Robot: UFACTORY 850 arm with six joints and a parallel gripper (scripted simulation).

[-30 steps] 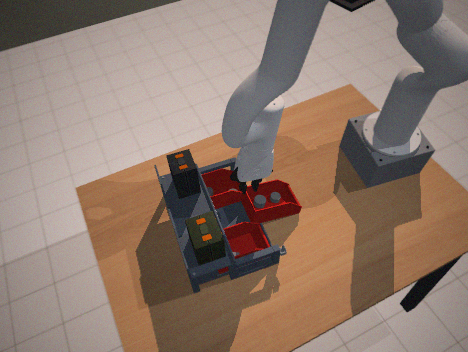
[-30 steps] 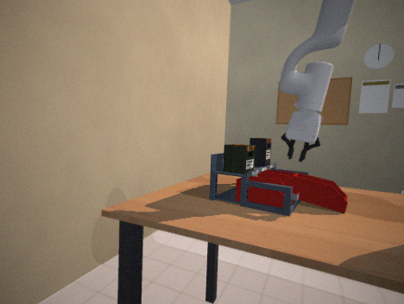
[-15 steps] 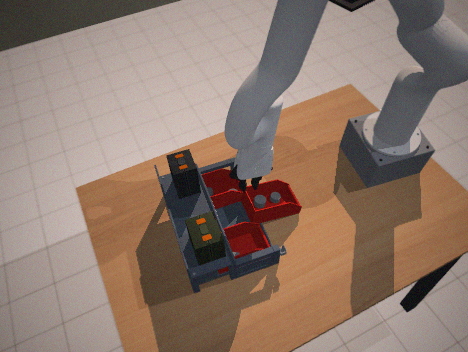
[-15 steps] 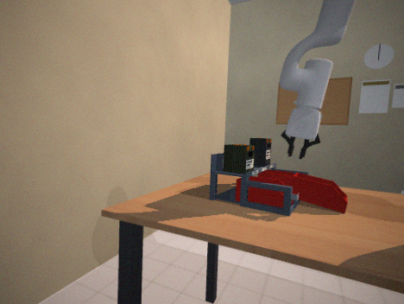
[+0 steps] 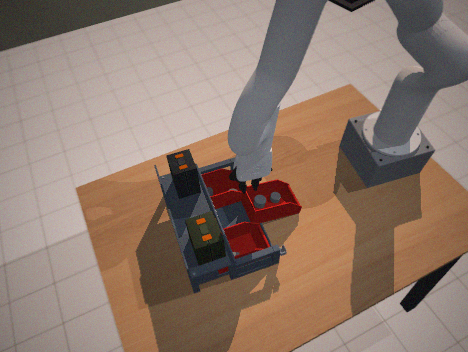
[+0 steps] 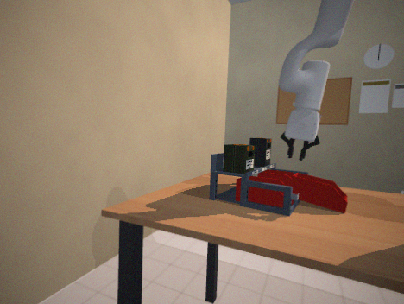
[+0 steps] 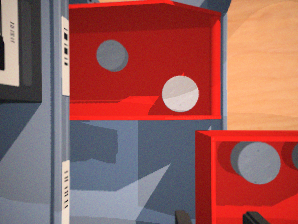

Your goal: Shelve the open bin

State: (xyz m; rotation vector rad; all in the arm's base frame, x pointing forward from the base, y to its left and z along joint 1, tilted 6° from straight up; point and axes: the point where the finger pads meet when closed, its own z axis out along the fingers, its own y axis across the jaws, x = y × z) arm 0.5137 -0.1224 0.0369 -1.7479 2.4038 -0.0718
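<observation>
Now: hand 110 mm above the blue-grey shelf, 100 mm short of it and 30 mm to the left of it. Also, from my hand: grey disc: 150 mm below, 90 mm to the right.
</observation>
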